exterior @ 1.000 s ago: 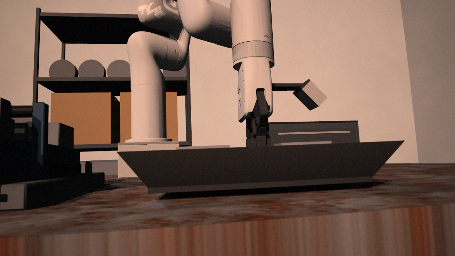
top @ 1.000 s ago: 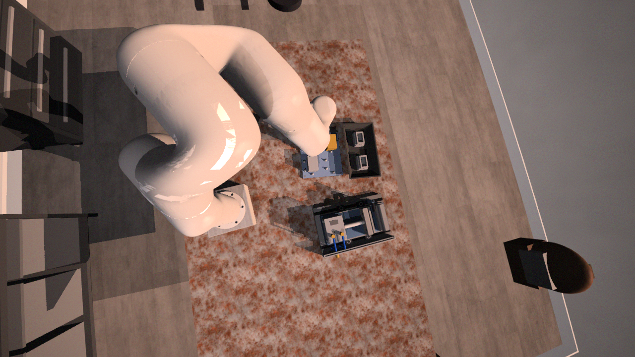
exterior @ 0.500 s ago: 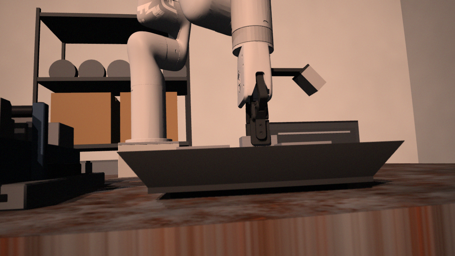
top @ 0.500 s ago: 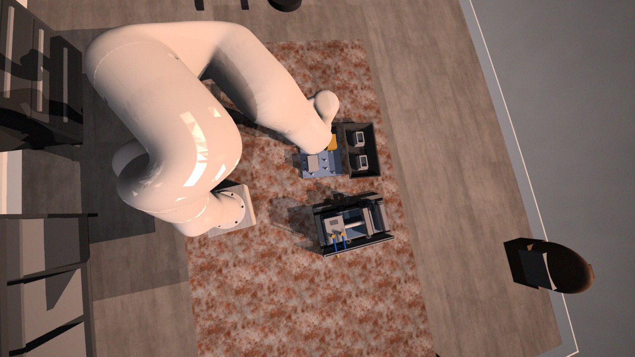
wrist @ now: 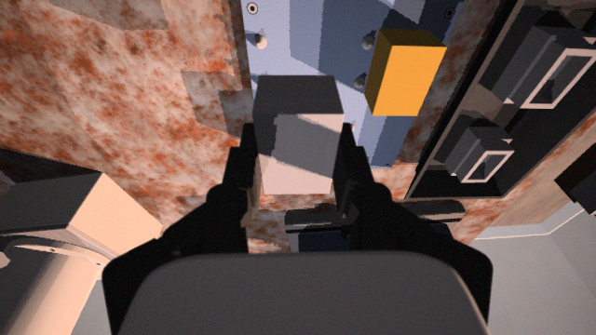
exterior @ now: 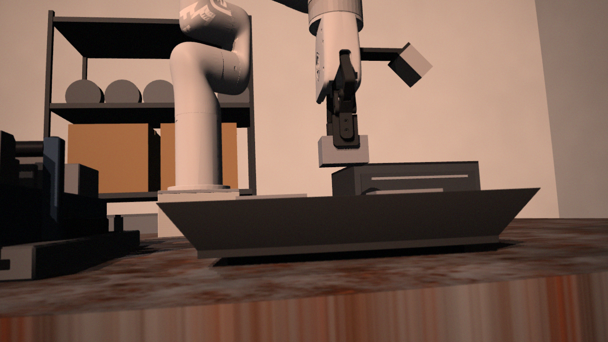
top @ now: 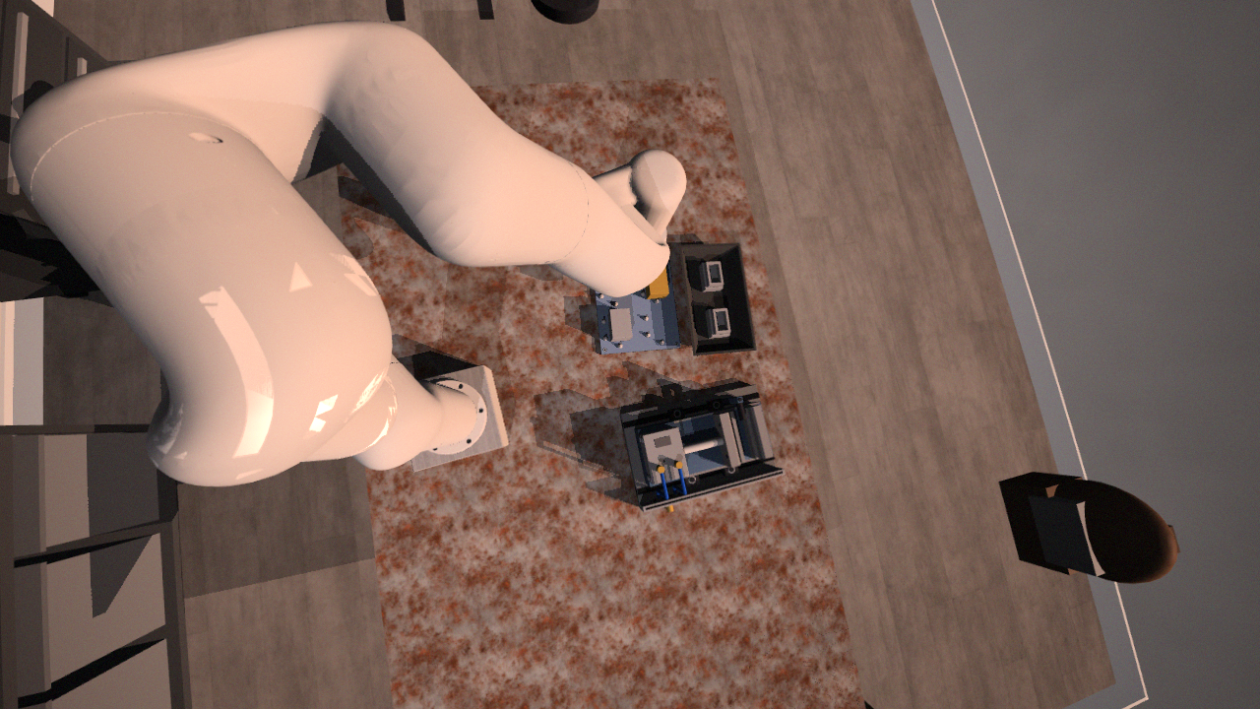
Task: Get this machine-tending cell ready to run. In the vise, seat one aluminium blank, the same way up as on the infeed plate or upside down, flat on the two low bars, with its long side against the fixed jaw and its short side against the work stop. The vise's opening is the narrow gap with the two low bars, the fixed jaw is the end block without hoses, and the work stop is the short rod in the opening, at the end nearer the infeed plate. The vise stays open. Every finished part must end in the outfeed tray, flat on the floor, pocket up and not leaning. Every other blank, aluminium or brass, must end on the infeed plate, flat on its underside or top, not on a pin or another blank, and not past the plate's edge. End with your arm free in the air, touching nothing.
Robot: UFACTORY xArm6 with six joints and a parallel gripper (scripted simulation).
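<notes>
Right now the vise piston rod is 35 cm to the right of my hand, 9 cm ahead of it and 6 cm below it. From my hand the other things lie so: vise body (35 cm to the right, 11 cm ahead, 10 cm below); brass blank (11 cm below, 9 cm ahead, 1 cm to the right).
</notes>
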